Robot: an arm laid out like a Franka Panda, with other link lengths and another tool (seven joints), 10 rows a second.
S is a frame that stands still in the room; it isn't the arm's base.
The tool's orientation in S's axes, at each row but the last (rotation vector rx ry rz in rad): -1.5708 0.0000 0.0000; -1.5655 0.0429 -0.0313; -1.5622 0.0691 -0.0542; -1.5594 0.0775 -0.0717; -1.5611 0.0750 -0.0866; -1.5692 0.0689 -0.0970
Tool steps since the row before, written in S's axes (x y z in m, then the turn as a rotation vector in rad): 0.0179 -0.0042 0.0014 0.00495 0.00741 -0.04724; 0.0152 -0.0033 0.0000 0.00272 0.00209 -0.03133; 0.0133 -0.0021 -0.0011 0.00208 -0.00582 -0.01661; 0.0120 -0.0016 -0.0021 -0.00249 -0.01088 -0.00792; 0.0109 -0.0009 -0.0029 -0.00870 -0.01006 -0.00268; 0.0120 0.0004 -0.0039 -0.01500 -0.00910 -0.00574
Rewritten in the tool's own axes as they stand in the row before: 0.0179 -0.0014 -0.0042 0.00495 0.04724 0.00741; 0.0153 -0.0001 -0.0026 0.00285 0.03132 0.00207; 0.0134 0.0010 -0.0011 0.00269 0.01654 -0.00576; 0.0121 0.0020 -0.0005 -0.00141 0.00782 -0.01115; 0.0109 0.0030 0.0002 -0.00764 0.00253 -0.01092; 0.0118 0.0041 0.0017 -0.01406 0.00548 -0.01064
